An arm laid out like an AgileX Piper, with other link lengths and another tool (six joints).
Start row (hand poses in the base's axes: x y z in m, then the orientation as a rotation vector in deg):
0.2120 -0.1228 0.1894 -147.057 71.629 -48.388
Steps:
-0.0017 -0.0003 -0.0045 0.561 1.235 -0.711
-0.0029 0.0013 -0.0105 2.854 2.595 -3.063
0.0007 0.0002 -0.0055 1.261 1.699 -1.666
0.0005 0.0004 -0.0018 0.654 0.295 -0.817
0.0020 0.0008 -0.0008 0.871 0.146 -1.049
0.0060 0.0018 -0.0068 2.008 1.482 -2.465
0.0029 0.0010 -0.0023 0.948 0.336 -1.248
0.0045 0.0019 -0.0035 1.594 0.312 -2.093
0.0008 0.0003 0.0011 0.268 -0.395 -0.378
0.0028 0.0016 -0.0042 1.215 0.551 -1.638
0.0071 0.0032 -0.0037 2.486 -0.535 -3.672
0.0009 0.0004 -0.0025 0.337 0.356 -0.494
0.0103 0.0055 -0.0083 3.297 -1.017 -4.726
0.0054 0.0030 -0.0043 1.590 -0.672 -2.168
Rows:
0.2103 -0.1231 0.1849 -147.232 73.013 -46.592
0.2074 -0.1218 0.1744 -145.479 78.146 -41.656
0.2081 -0.1216 0.1689 -144.845 80.958 -38.860
0.2086 -0.1212 0.1671 -144.110 82.149 -38.080
0.2106 -0.1204 0.1663 -142.969 83.585 -37.320
0.2166 -0.1186 0.1595 -141.022 87.286 -34.244
0.2195 -0.1176 0.1572 -139.769 88.979 -33.216
0.2240 -0.1157 0.1537 -137.455 91.670 -31.767
0.2248 -0.1154 0.1548 -136.751 91.969 -32.025
0.2276 -0.1138 0.1506 -135.125 94.156 -30.584
0.2347 -0.1106 0.1469 -130.404 98.192 -29.497
0.2356 -0.1102 0.1444 -130.031 98.920 -28.896
0.2459 -0.1047 0.1361 -123.507 103.600 -27.691
0.2513 -0.1017 0.1318 -120.290 105.510 -27.251

